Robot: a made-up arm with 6 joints.
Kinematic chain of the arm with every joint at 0, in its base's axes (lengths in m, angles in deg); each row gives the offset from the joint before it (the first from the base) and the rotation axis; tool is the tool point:
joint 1: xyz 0 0 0.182 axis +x
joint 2: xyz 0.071 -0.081 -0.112 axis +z
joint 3: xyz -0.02 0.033 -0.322 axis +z
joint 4: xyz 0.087 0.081 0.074 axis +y
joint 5: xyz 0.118 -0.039 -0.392 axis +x
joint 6: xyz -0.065 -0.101 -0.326 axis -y
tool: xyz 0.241 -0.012 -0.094
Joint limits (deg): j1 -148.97..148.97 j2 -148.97..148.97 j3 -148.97..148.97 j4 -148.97..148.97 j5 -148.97..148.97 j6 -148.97..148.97
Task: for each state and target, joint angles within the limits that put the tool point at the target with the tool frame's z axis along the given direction. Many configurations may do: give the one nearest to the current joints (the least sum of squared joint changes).
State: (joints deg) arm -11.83 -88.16 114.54 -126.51 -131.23 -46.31
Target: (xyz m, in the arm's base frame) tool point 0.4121 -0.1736 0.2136 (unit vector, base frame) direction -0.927 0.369 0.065
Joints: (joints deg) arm -29.01 -56.67 136.25 -146.32 -105.20 -1.83
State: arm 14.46 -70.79 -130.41 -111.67 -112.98 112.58
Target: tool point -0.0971 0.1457 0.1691 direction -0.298 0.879 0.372
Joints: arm 61.29 -74.62 -136.30 -146.20 -105.53 120.51
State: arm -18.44 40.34 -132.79 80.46 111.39 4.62
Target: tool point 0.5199 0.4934 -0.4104 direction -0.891 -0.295 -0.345
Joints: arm -1.78 39.30 -130.94 92.63 69.76 -19.84
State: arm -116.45 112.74 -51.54 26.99 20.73 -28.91
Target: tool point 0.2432 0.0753 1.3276 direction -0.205 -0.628 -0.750
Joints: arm -148.87 131.85 -32.56 67.31 -3.05 -4.15
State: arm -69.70 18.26 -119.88 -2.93 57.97 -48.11
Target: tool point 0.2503 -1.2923 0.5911 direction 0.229 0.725 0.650
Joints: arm -92.93 39.61 -100.77 -8.01 12.56 -53.20
